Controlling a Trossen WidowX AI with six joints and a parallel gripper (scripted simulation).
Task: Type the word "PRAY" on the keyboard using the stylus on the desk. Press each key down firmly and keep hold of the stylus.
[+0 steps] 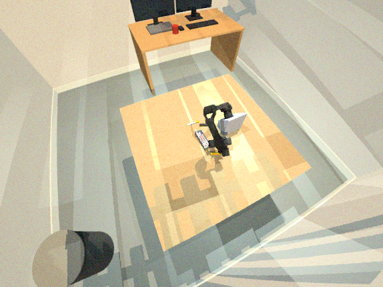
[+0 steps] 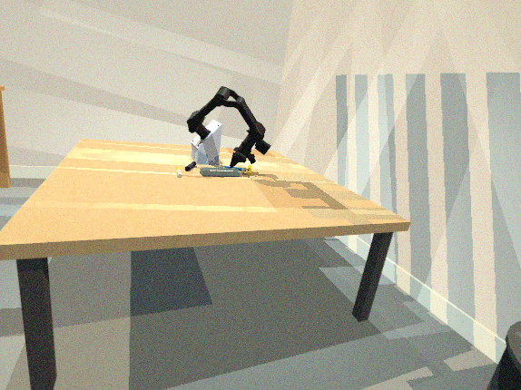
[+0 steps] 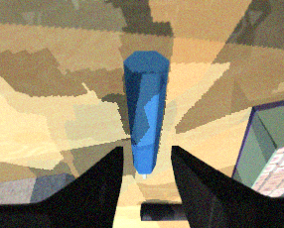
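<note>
Right now the blue stylus is 20 mm to the right of my gripper tip, 10 mm below it and 10 mm behind it. From my gripper tip the other things lie so: dark marker: 210 mm to the right, 10 mm behind; yellow cylinder: 100 mm to the left, 30 mm ahead; small white pen: 280 mm to the right, 80 mm ahead, 10 mm below.
</note>
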